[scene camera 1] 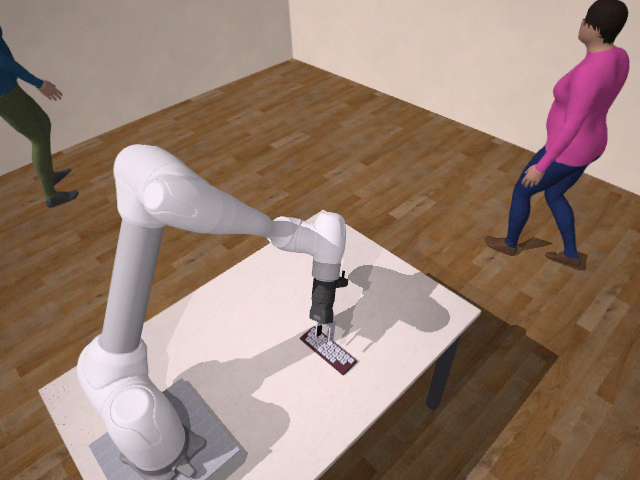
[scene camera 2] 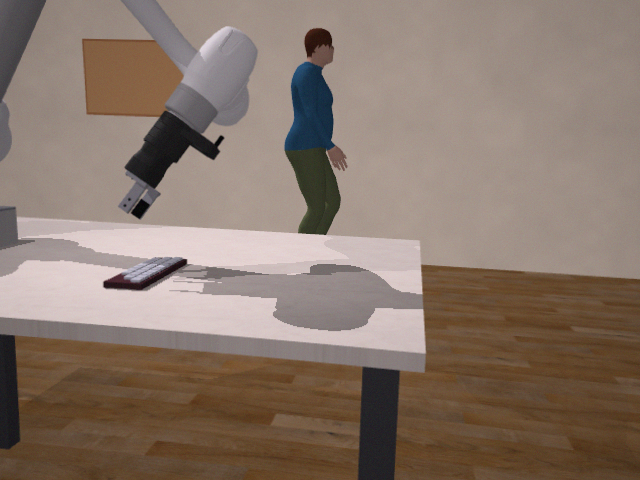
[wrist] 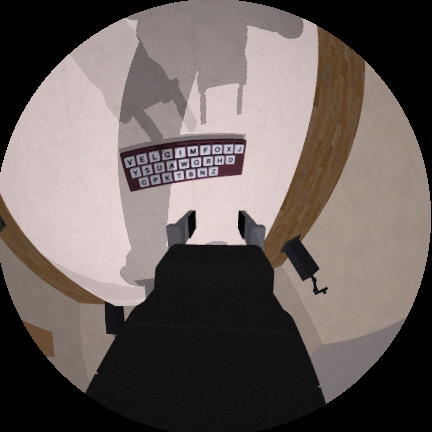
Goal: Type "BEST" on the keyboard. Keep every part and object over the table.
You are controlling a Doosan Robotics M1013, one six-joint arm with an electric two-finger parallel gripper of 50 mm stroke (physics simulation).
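Frame: origin at the arm's base, x ahead, y left, z up, level; centimetres.
Seen in the pictures: gripper, fingertip midpoint: (scene camera 1: 324, 338) (scene camera 2: 129, 213) (wrist: 216, 218); arm's base, link origin: (scene camera 1: 163, 450).
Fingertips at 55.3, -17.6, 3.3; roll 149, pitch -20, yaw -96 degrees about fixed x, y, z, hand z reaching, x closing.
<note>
Pixels of each thing's top centre, then the offset from my fingertips to it, as dx, dy, dz.
- dark red keyboard, top centre: (wrist: 186, 163) (scene camera 2: 149, 266) (scene camera 1: 327, 348) +3.1, +1.1, -10.7
- B key, top centre: (wrist: 190, 173) +1.0, +1.0, -10.7
- T key, top centre: (wrist: 178, 175) +1.4, +3.0, -10.7
- S key, top centre: (wrist: 146, 169) +4.3, +7.6, -10.7
- E key, top centre: (wrist: 141, 159) +6.3, +7.8, -10.7
The dark red keyboard (scene camera 1: 329, 352) (scene camera 2: 147, 273) (wrist: 235, 167) with white letter keys lies flat on the table. In the wrist view, the B key (wrist: 190, 174) and the T key (wrist: 179, 175) are side by side in the row nearest the gripper. The S key (wrist: 147, 170) is in the middle row and the E key (wrist: 142, 159) in the far row, both toward the left end. My gripper (scene camera 1: 324, 335) (scene camera 2: 132, 210) (wrist: 216, 218) is open and empty. It hangs tilted, clearly above the keyboard and table, with its fingers apart.
The pale table (scene camera 1: 232, 310) (scene camera 2: 258, 341) (wrist: 275, 100) carries the arm's grey base block (scene camera 1: 209, 408). A person in pink (scene camera 1: 584, 113) and a person in blue (scene camera 1: 15, 77) (scene camera 2: 312, 108) are on the floor beyond it. A brown board (scene camera 2: 124, 77) hangs on the wall.
</note>
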